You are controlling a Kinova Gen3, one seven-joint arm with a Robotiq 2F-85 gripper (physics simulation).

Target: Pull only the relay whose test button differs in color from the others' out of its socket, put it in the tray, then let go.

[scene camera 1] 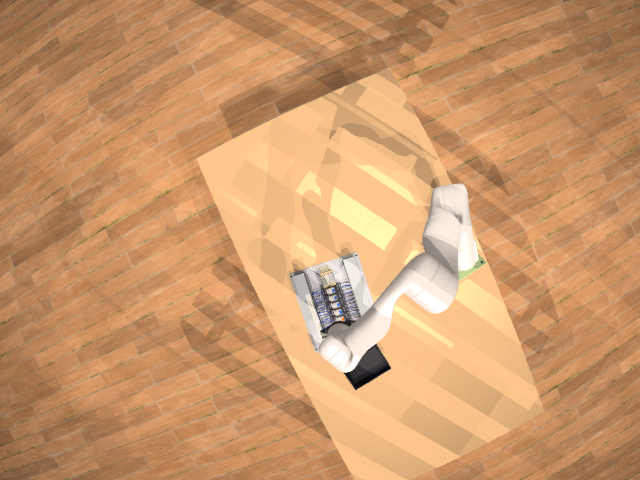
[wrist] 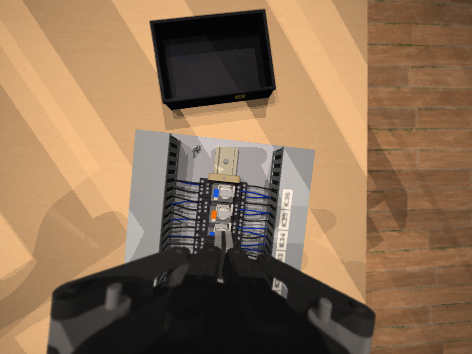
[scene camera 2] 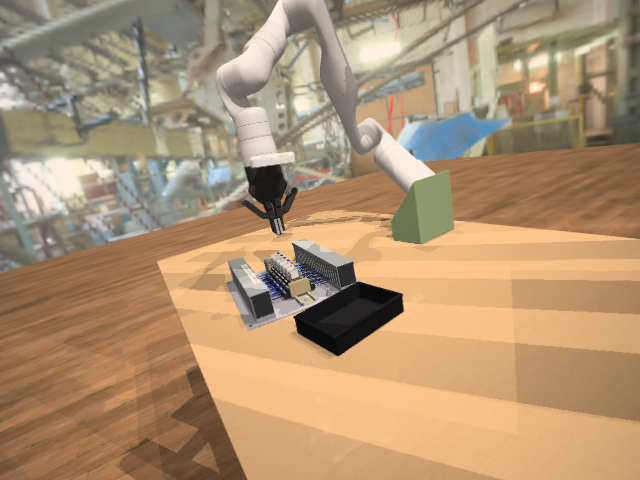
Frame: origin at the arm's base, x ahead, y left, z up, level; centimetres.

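Where they show: gripper, fingertip midpoint: (wrist: 221, 241) (scene camera 2: 279, 234); arm's base, origin of the base link: (scene camera 1: 463, 260) (scene camera 2: 426, 190).
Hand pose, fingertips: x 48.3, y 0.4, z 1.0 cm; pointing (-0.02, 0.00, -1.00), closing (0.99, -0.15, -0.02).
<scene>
Things, the pixels of their top centre, and the offset from my fingertips.
- relay with the orange test button, middle of its top: (wrist: 220, 215) (scene camera 2: 288, 263) (scene camera 1: 340, 319) dy +0.5, dx -0.3, dz -7.1 cm
- end relay, middle of its top: (wrist: 222, 193) (scene camera 2: 292, 266) dy +3.3, dx +0.0, dz -7.1 cm
- black tray, middle of its top: (wrist: 214, 55) (scene camera 2: 348, 304) (scene camera 1: 366, 368) dy +22.4, dx -0.7, dz -10.5 cm
- grey panel, middle of its top: (wrist: 217, 238) (scene camera 2: 287, 280) (scene camera 1: 336, 303) dy -4.7, dx -1.0, dz -13.0 cm
- beige end stop, middle of its top: (wrist: 224, 178) (scene camera 2: 298, 280) dy +5.1, dx +0.3, dz -10.0 cm
The relay with the orange test button (scene camera 1: 342, 319) (scene camera 2: 292, 262) (wrist: 223, 212) sits in its socket, second from the tray-side end of the row in the wrist view. The end relay (wrist: 225, 192) and the other visible relays have blue buttons. My gripper (scene camera 2: 278, 232) (wrist: 221, 241) is shut and empty, pointing down well above the relay row. In the wrist view its fingertips overlap a blue-button relay beside the orange one and hide the rest of the row. The black tray (scene camera 1: 373, 378) (scene camera 2: 317, 333) (wrist: 215, 100) stands beyond the end of the panel, with no relay visible inside.
The relays stand on a grey panel (scene camera 2: 279, 319) (wrist: 255, 154) between two tall slotted ducts (scene camera 2: 323, 260) (wrist: 147, 195). Blue and black wires run from the sockets to both ducts. A beige end stop (wrist: 224, 178) closes the row. The green arm mount (scene camera 2: 433, 209) stands on the table's far side.
</scene>
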